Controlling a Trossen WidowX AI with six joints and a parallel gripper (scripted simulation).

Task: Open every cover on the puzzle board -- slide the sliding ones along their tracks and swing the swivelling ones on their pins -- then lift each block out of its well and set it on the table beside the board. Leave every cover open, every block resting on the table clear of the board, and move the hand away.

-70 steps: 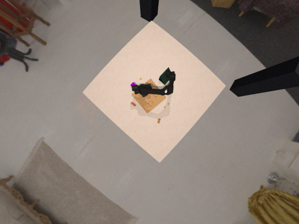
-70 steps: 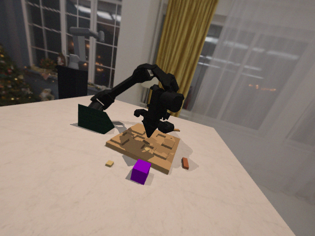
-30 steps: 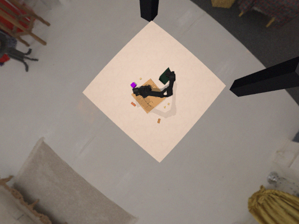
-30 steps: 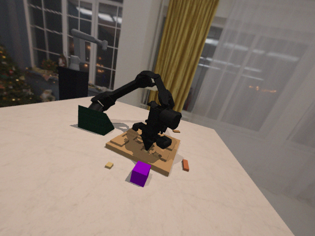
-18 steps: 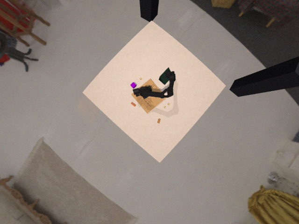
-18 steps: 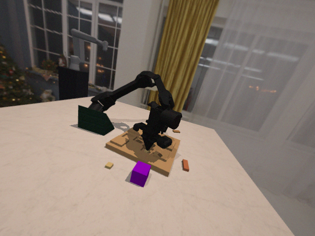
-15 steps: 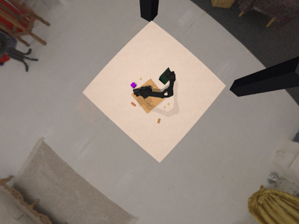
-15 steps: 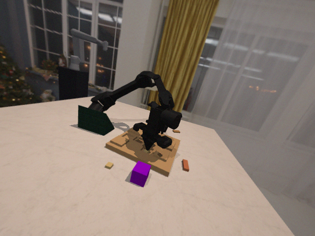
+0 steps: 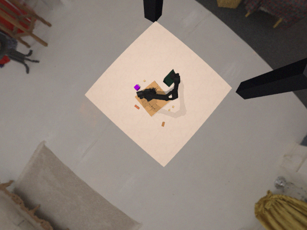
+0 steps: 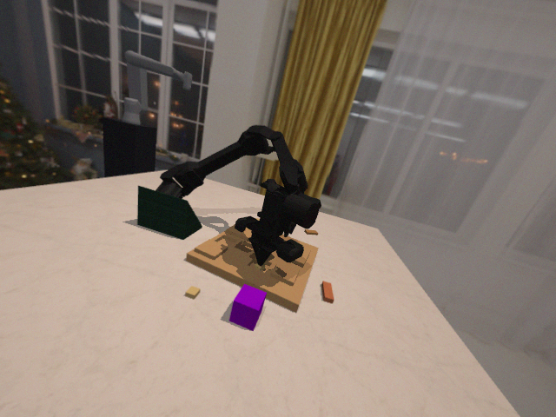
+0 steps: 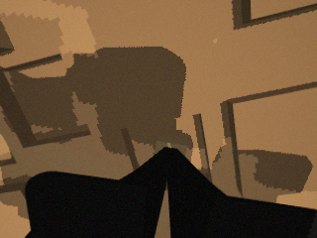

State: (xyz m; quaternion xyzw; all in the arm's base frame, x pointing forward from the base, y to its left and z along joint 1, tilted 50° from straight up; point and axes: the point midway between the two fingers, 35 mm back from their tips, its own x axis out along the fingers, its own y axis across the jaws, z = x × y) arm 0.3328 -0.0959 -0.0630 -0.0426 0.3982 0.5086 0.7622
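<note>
Now: the tan puzzle board 60 mm to the left of my gripper tip and 10 mm behind it. Round my gripper tip: purple cube (150 mm to the right); orange block (180 mm ahead, 20 mm to the right, 10 mm below).
</note>
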